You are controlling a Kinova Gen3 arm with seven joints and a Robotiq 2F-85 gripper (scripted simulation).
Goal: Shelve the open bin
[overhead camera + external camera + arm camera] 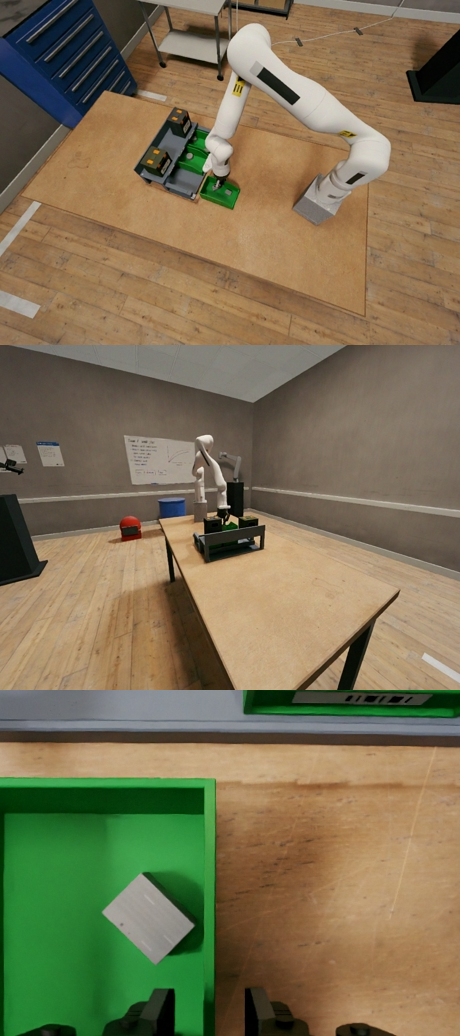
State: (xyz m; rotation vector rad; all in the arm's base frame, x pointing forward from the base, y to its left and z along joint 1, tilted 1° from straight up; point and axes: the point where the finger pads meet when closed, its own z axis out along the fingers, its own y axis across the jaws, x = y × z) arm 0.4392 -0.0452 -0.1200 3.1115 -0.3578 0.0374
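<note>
My gripper is now 4 cm short of the grey part, 2 cm to the right of it and 6 cm above it. Also, from my hand: grey shelf (21 cm ahead, 12 cm to the right).
</note>
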